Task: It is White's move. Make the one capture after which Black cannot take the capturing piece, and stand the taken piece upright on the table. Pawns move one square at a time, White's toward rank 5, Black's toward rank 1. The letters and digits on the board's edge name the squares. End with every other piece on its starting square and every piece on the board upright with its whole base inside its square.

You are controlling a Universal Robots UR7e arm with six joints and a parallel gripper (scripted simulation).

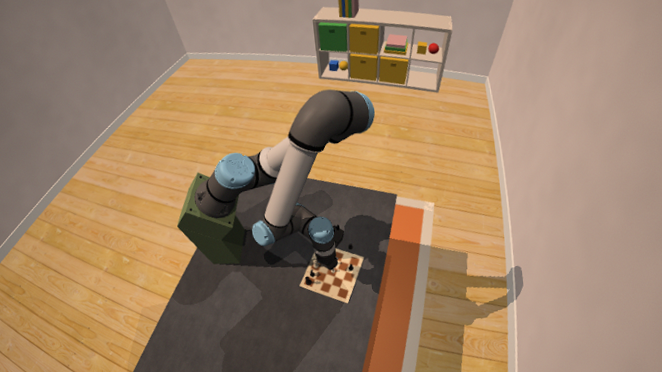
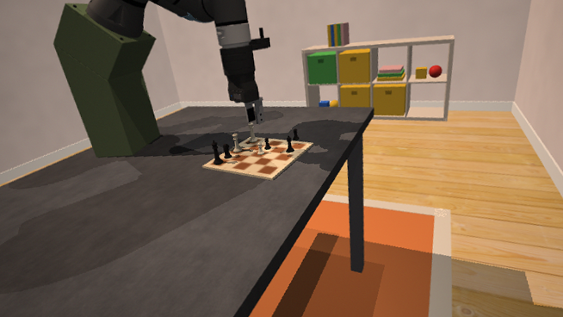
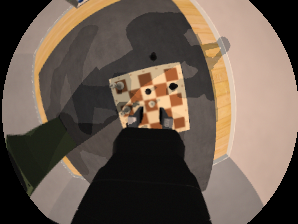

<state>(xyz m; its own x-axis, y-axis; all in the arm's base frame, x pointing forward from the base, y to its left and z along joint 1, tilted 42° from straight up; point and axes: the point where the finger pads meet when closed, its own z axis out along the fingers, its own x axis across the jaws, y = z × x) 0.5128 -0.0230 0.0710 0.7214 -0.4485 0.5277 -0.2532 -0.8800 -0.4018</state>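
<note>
My hand is 9 cm above the small white pawn. Round my hand: small chessboard 11 cm below.
</note>
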